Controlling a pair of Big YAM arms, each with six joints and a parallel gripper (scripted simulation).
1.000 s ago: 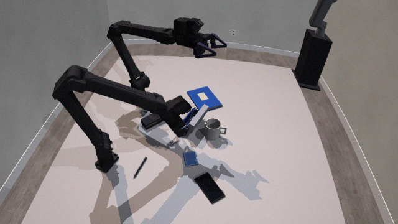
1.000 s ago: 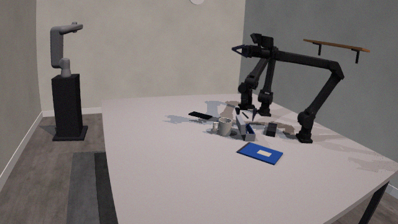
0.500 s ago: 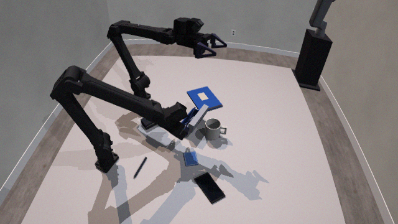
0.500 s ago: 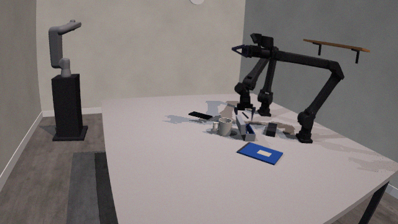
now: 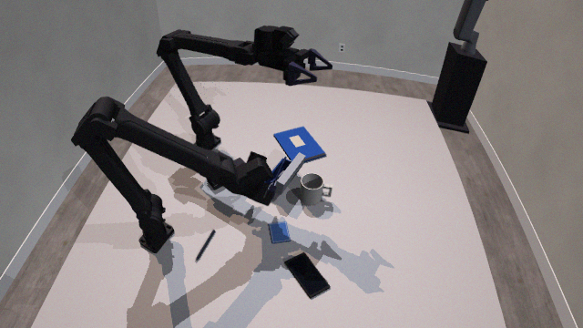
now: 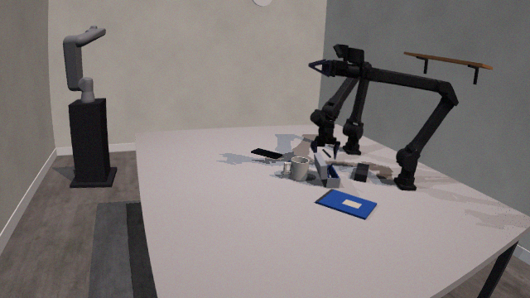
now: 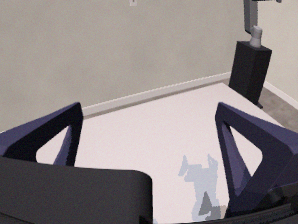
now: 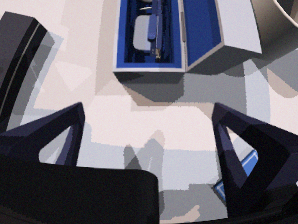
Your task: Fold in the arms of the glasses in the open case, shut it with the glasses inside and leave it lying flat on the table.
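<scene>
My left hand is 450 mm above the glasses case, 100 mm past it and 30 mm to the right of it. The rest, counted from my left hand: grey mug (460 mm below, 10 mm to the right, 10 mm ahead); then black box (470 mm below, 320 mm behind, 20 mm to the left); then small blue notepad (490 mm below, 190 mm to the right, 70 mm behind).
</scene>
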